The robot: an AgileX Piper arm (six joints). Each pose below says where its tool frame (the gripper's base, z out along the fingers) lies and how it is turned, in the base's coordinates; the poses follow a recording.
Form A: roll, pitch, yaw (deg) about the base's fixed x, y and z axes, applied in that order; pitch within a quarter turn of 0, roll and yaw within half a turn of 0; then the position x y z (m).
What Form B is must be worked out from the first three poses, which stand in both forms.
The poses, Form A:
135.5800 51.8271 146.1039 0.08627 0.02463 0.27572
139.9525 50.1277 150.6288 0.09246 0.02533 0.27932
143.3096 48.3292 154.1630 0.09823 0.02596 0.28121
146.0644 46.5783 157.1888 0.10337 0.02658 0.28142
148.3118 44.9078 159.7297 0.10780 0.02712 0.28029
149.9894 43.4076 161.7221 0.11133 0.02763 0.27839
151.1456 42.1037 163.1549 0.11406 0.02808 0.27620
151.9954 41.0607 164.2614 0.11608 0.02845 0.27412
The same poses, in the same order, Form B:
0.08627 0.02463 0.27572 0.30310 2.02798 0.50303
0.09246 0.02533 0.27932 0.31816 2.08375 0.49316
0.09823 0.02596 0.28121 0.33321 2.13309 0.48876
0.10337 0.02658 0.28142 0.34909 2.17764 0.48605
0.10780 0.02712 0.28029 0.36473 2.21762 0.48501
0.11133 0.02763 0.27839 0.37996 2.25117 0.48639
0.11406 0.02808 0.27620 0.39389 2.27814 0.49049
0.11608 0.02845 0.27412 0.40590 2.29926 0.49435

